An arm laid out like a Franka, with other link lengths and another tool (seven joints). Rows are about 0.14 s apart.
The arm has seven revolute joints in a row. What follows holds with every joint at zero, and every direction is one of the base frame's. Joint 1 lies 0.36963 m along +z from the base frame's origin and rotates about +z. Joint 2 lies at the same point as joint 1 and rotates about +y. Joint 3 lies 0.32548 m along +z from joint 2 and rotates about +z. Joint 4 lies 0.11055 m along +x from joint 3 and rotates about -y. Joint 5 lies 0.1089 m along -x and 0.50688 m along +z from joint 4 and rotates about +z. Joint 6 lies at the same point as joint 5 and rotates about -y. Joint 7 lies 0.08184 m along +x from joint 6 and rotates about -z. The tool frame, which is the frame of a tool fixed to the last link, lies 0.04 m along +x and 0.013 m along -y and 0.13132 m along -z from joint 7; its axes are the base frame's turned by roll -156.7, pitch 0 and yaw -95.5 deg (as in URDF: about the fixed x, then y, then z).
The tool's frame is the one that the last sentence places.
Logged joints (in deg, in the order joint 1, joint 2, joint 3, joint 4, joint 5, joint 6, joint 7), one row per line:
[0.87 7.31 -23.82 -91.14 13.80 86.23 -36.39]
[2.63 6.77 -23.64 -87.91 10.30 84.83 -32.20]
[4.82 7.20 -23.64 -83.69 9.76 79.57 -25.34]
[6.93 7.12 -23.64 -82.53 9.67 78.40 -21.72]
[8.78 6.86 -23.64 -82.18 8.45 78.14 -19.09]
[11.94 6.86 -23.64 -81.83 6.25 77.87 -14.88]
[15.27 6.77 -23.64 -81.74 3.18 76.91 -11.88]
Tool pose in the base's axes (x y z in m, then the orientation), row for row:
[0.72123 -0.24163 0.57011 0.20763 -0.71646 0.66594 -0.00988]
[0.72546 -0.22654 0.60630 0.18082 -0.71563 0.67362 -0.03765]
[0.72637 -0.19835 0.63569 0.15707 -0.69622 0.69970 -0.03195]
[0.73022 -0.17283 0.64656 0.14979 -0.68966 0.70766 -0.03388]
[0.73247 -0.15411 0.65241 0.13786 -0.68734 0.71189 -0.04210]
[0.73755 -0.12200 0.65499 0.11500 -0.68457 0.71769 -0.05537]
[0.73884 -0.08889 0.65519 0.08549 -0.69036 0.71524 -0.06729]
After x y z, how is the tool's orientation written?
As a quaternion, w x y z.
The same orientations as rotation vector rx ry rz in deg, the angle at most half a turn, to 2 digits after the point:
[-114.28 106.22 -1.58]
[-115.81 109.01 -6.09]
[-114.15 114.72 -5.24]
[-113.54 116.50 -5.58]
[-113.92 117.98 -6.98]
[-114.94 120.50 -9.30]
[-117.93 122.18 -11.49]

